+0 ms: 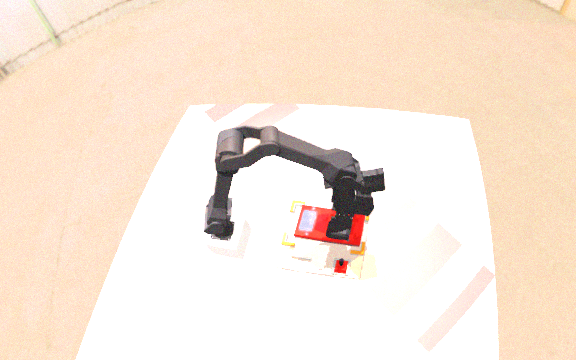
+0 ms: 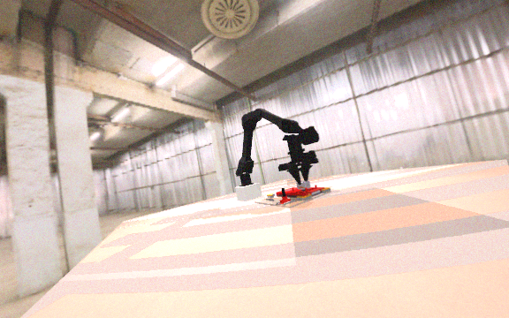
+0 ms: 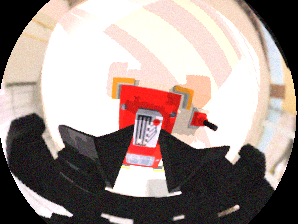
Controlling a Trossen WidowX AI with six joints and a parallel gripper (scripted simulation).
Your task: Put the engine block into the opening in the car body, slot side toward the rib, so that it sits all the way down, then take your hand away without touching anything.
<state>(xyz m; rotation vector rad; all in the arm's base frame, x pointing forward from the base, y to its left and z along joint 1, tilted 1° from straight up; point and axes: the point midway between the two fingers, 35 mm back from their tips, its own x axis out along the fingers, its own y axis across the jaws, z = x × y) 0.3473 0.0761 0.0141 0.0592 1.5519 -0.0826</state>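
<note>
Now: gripper tip 10 mm above the grey engine block.
</note>
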